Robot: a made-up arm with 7 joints. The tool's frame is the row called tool.
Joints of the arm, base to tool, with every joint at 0 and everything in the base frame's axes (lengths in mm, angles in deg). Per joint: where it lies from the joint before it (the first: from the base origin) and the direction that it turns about. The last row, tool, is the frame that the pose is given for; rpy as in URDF.
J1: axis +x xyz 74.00 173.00 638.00
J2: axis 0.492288 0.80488 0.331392 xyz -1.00 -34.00 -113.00
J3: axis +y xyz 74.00 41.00 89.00
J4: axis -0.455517 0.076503 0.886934 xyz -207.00 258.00 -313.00
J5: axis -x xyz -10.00 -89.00 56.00
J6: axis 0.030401 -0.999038 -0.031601 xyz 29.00 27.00 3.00
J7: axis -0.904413 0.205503 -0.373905 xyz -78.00 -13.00 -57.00
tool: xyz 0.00 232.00 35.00 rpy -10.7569 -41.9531 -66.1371
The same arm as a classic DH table. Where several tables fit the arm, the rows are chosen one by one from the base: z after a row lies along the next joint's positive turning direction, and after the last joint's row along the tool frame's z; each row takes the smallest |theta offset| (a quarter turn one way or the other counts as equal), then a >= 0, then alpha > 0; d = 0 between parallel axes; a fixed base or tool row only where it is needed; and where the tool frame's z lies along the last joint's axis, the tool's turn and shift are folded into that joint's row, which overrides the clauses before.
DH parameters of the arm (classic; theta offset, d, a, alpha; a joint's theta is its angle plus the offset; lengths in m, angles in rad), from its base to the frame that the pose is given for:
base (fixed): 1.5708 0.6380 0.1730 1.5708
J1: -1.1802 0.1151 0.0915 -1.0561
J2: -0.6965 0.1016 -0.0325 -0.6353
J3: -1.4528 0.1624 -0.3271 1.4942
J4: -1.5315 -0.1303 0.0935 1.0978
J5: 1.4531 -0.0445 0.0021 1.6012
J6: 0.4005 0.0067 -0.0215 -1.7936
J7: -0.7509 0.1402 -0.1410 -1.6191
tool (fixed): 0.7243 0.1845 0.0000 0.0000

